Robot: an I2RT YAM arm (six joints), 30 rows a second.
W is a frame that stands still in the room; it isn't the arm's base.
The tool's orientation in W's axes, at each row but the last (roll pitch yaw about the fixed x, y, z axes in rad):
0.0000 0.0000 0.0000
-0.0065 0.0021 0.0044
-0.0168 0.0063 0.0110
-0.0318 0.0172 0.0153
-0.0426 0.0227 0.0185
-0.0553 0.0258 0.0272
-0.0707 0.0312 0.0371
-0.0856 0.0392 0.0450
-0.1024 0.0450 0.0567
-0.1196 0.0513 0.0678
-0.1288 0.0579 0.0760
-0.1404 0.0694 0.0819
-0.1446 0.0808 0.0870
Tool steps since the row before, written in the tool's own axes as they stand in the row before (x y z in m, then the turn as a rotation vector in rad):
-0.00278 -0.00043 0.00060 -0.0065 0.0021 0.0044
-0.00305 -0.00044 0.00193 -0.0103 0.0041 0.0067
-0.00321 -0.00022 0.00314 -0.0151 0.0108 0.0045
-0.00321 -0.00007 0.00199 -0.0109 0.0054 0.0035
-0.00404 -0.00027 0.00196 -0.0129 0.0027 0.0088
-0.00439 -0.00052 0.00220 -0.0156 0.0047 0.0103
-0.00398 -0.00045 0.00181 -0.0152 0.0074 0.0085
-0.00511 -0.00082 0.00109 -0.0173 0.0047 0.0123
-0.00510 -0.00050 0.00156 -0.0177 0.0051 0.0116
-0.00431 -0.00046 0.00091 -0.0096 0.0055 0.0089
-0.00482 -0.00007 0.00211 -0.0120 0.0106 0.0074
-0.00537 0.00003 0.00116 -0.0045 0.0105 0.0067
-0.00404 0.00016 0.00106 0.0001 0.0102 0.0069
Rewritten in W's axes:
-0.00278 -0.00043 0.00060 -0.0065 0.0021 0.0044
-0.00304 -0.00044 0.00194 -0.0103 0.0041 0.0067
-0.00319 -0.00020 0.00316 -0.0152 0.0107 0.0044
-0.00317 -0.00006 0.00205 -0.0109 0.0053 0.0035
-0.00399 -0.00026 0.00206 -0.0128 0.0028 0.0090
-0.00432 -0.00052 0.00234 -0.0155 0.0048 0.0104
-0.00391 -0.00047 0.00196 -0.0152 0.0074 0.0084
-0.00502 -0.00095 0.00136 -0.0171 0.0050 0.0125
-0.00500 -0.00062 0.00183 -0.0175 0.0053 0.0118
-0.00422 -0.00064 0.00118 -0.0096 0.0059 0.0087
-0.00469 -0.00016 0.00238 -0.0125 0.0105 0.0067
-0.00528 -0.00024 0.00151 -0.0050 0.0110 0.0055
-0.00396 -0.00003 0.00135 -0.0004 0.0111 0.0053

